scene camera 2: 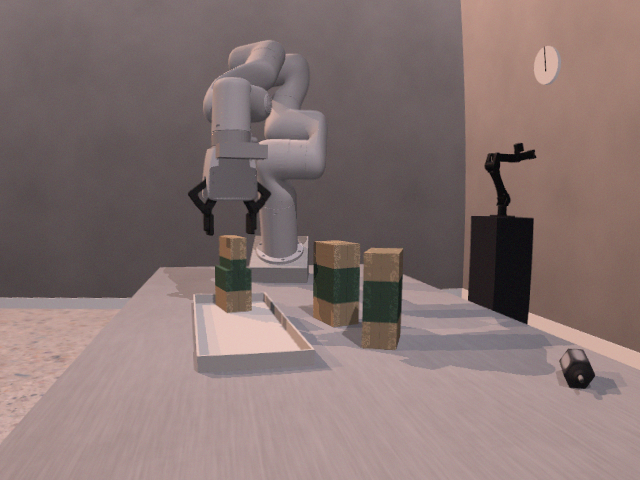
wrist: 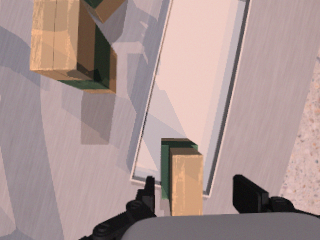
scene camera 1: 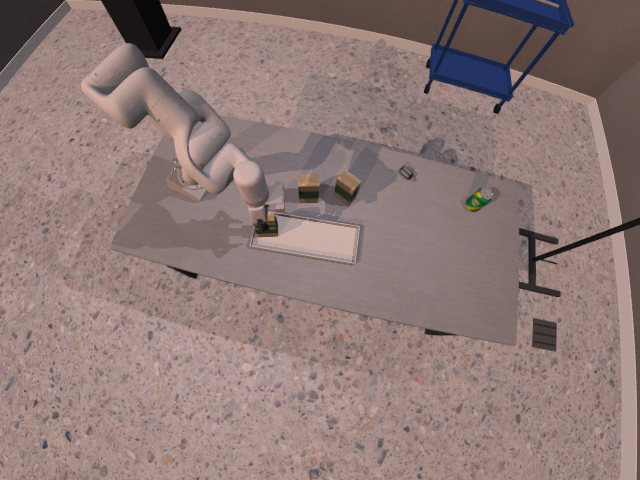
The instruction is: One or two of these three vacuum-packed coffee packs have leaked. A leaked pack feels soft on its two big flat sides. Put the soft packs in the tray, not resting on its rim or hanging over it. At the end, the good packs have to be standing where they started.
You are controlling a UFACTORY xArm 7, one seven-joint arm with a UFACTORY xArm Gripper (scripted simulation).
Labels:
A white tray shows in scene camera 2 [253,334], in the wrist view and in scene camera 1. The same spot on the white tray: [scene camera 1: 301,236] is [wrist: 189,91].

